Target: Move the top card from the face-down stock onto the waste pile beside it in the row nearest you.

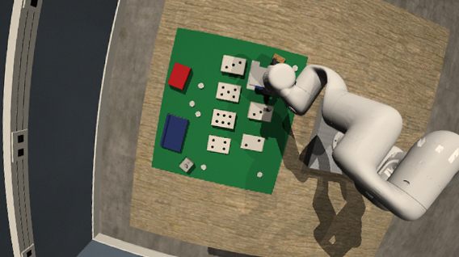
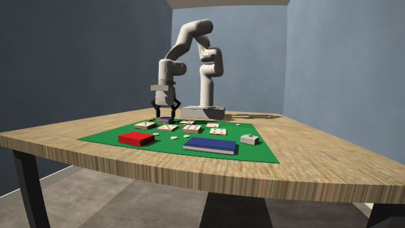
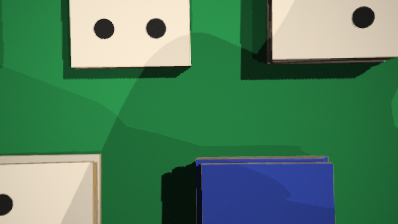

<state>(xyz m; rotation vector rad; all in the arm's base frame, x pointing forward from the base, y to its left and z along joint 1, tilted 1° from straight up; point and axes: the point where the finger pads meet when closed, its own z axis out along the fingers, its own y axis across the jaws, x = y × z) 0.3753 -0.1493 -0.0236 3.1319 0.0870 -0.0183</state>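
My hand is 20 mm past the brown piece, 100 mm to the left of it and 30 mm above it. Also, from my hand: blue book 310 mm ahead, 290 mm to the left, 30 mm below; then red box 340 mm ahead, 60 mm to the left, 30 mm below; then green mat 120 mm ahead, 160 mm to the left, 50 mm below.
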